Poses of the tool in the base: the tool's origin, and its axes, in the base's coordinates. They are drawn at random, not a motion.
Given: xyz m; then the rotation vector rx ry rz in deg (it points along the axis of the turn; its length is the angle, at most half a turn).
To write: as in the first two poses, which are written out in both.
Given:
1: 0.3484 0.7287 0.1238 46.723 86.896 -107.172
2: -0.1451 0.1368 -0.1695 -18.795 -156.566 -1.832
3: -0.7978 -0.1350 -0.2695 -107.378 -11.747 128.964
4: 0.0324 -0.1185 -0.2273 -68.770 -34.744 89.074
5: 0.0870 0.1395 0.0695 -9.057 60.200 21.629
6: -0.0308 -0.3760 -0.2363 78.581 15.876 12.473
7: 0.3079 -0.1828 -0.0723 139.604 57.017 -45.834
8: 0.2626 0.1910 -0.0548 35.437 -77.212 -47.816
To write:
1: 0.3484 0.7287 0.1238 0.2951 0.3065 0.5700 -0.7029
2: -0.1451 0.1368 -0.1695 0.1934 -0.1169 -0.9741 -0.0114
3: -0.7978 -0.1350 -0.2695 0.1026 -0.6349 -0.0695 0.7626
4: 0.0324 -0.1185 -0.2273 0.5167 -0.4999 -0.2526 0.6475
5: 0.0870 0.1395 0.0695 0.8452 -0.0749 0.4980 0.1789
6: -0.0308 -0.3760 -0.2363 0.7597 0.6299 0.1273 0.1000
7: 0.3079 -0.1828 -0.0723 0.1941 0.8689 0.3549 -0.2853
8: 0.2626 0.1910 -0.0548 0.6594 0.2733 -0.5954 -0.3687
